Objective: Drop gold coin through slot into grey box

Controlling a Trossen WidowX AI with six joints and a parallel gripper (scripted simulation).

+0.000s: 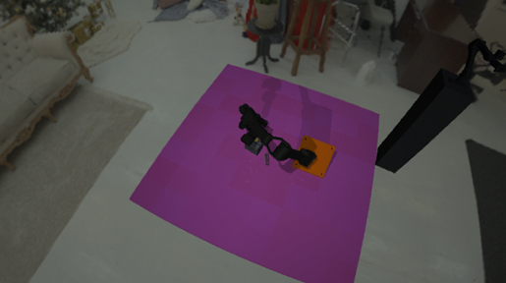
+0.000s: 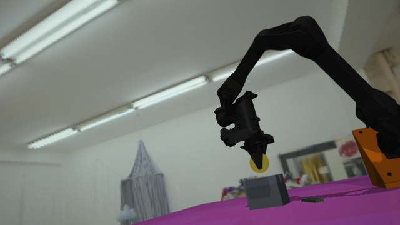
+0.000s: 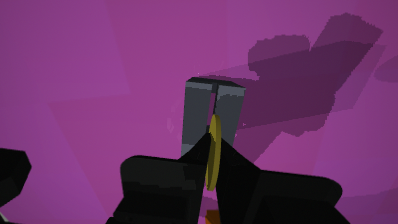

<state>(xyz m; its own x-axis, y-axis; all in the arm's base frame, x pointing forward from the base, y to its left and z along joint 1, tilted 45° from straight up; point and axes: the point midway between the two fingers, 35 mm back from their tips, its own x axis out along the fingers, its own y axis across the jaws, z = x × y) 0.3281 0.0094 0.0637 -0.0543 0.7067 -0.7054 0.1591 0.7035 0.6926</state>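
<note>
The gold coin lies 20 mm above my gripper tip.
</note>
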